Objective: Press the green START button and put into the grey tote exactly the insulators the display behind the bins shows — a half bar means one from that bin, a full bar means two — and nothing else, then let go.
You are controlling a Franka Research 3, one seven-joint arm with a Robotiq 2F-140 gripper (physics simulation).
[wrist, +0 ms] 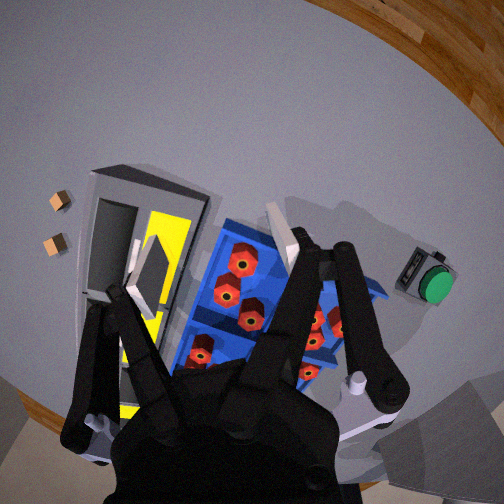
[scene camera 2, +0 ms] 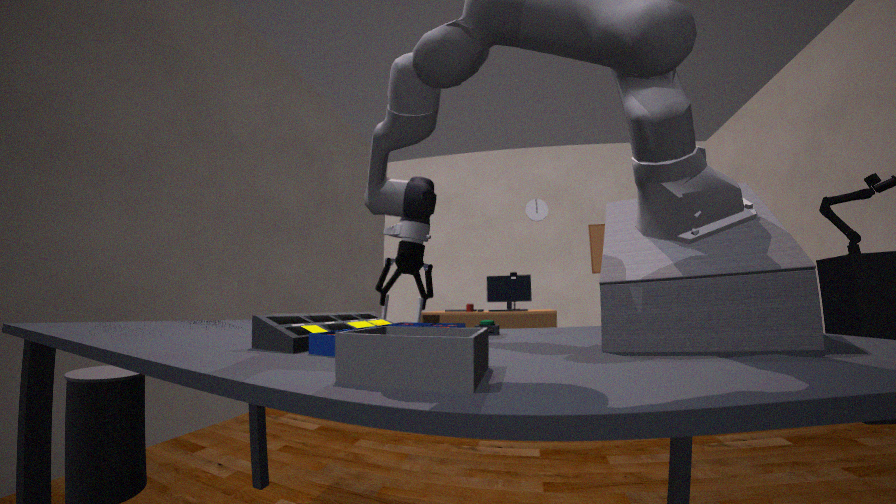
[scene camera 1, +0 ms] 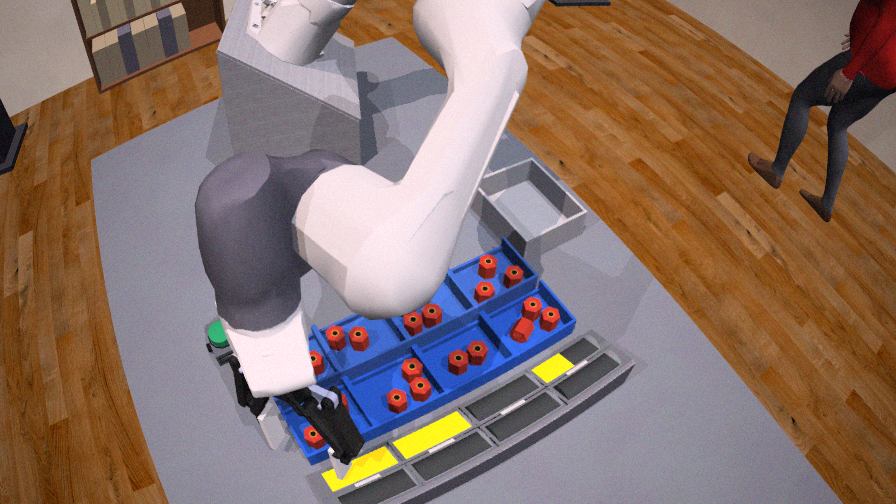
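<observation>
My gripper [scene camera 1: 307,448] is open and empty, hovering above the leftmost bin of the blue bin tray [scene camera 1: 432,341]; in the wrist view [wrist: 215,260] three red hexagonal insulators [wrist: 240,287] lie below it. The other compartments hold two or three insulators each. The display [scene camera 1: 482,416] shows yellow in its row nearer the bins: the leftmost cell [scene camera 1: 360,467], the second cell [scene camera 1: 432,434] and half of the rightmost cell [scene camera 1: 551,366]. The green START button [scene camera 1: 217,333] sits left of the bins, also in the wrist view [wrist: 436,284]. The grey tote [scene camera 1: 529,206] looks empty.
The robot's grey pedestal [scene camera 1: 288,106] stands behind the bins. Two small tan cubes [wrist: 55,222] lie beyond the display. A person [scene camera 1: 833,94] stands on the wooden floor off the table's right side. The tote is at the table's edge in scene camera 2 [scene camera 2: 410,360].
</observation>
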